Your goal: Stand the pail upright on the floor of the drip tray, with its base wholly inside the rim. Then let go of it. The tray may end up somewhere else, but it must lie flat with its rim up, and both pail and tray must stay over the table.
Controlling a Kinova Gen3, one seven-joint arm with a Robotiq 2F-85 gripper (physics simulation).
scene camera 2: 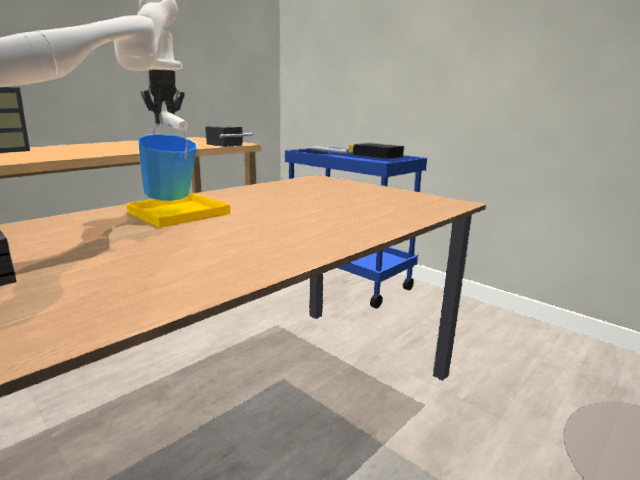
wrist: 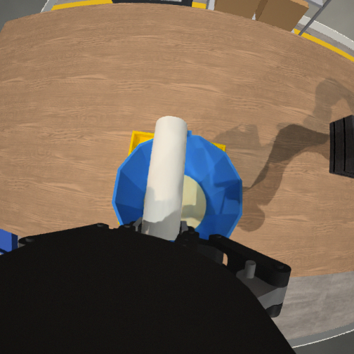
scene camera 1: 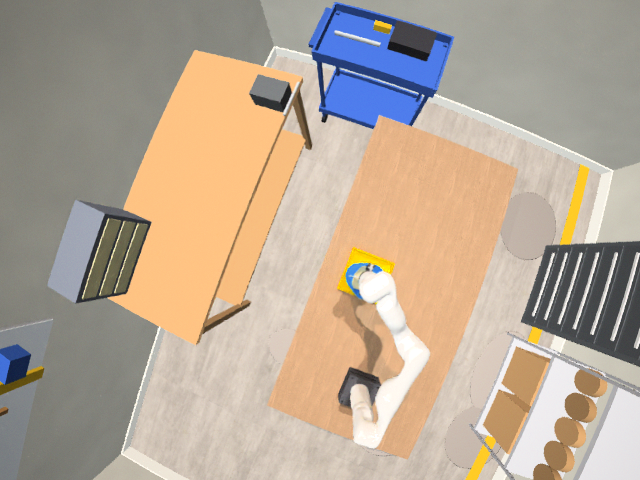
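Where they show: gripper, fingertip midpoint: point(scene camera 2: 165, 125); arm's base at its link origin: point(scene camera 1: 359, 392).
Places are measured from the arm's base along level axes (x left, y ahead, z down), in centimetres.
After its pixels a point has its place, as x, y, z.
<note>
The blue pail point(scene camera 1: 352, 274) {33.8, 52.4, -15.0} point(scene camera 2: 168, 170) {19.6, 50.2, -5.6} point(wrist: 220, 185) hangs nearly upright from its wire bail. My gripper point(scene camera 2: 166, 114) {29.0, 53.7, -17.9} point(wrist: 162, 228) is shut on the bail's white handle grip point(scene camera 2: 174, 120) {21.3, 53.8, -19.7} point(wrist: 165, 175), above the pail's opening. The yellow drip tray point(scene camera 1: 361, 253) {32.6, 63.5, 8.6} point(scene camera 2: 193, 215) {13.2, 54.3, 7.2} point(wrist: 142, 136) lies flat on the table, rim up, below the pail. In scene camera 2 the pail's base appears a little above the tray floor, towards the tray's back. In the wrist view the pail covers most of the tray, and the base's outer edge is hidden.
The tray lies near the left long edge of the wooden table point(scene camera 1: 423, 206) {14.3, 102.4, 8.9} point(scene camera 2: 289, 222) {-4.5, 76.4, 8.9} in scene camera 1. The black block under the arm's base point(scene camera 1: 347, 395) {4.5, -4.7, 0.1} point(wrist: 342, 147) stands farther along the table. A wooden bench point(scene camera 1: 191, 180) and a blue cart point(scene camera 1: 361, 62) point(scene camera 2: 361, 162) stand off the table.
</note>
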